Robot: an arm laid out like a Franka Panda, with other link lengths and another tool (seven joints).
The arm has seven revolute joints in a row. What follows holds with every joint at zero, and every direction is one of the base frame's.
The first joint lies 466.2 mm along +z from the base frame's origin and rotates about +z.
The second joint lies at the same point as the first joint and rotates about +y.
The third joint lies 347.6 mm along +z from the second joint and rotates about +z.
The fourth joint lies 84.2 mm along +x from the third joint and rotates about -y.
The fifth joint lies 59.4 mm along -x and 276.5 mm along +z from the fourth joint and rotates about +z.
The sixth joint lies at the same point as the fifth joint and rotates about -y.
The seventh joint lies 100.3 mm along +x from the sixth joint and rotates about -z.
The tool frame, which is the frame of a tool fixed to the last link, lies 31 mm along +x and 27 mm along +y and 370 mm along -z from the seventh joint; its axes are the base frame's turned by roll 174.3, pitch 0 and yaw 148.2 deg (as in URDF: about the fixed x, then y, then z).
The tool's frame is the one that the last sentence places.
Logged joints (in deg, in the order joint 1, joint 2, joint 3, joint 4, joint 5, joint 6, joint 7), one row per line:
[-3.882 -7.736 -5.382 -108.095 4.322 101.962 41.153]
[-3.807 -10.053 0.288 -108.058 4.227 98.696 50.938]
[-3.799 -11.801 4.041 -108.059 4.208 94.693 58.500]
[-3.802 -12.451 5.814 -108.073 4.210 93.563 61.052]
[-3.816 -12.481 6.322 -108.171 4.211 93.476 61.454]
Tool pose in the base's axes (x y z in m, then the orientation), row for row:
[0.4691 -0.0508 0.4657 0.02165 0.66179 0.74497 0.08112]
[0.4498 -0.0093 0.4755 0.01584 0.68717 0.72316 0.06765]
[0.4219 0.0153 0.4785 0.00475 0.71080 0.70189 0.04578]
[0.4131 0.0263 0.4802 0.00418 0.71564 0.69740 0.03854]
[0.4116 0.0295 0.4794 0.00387 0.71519 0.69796 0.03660]
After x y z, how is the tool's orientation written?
As a quaternion, w x y z.
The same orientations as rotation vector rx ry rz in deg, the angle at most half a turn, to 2 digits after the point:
[117.51 132.28 14.40]
[122.46 128.87 12.06]
[127.56 125.96 8.22]
[128.47 125.20 6.92]
[128.42 125.32 6.57]

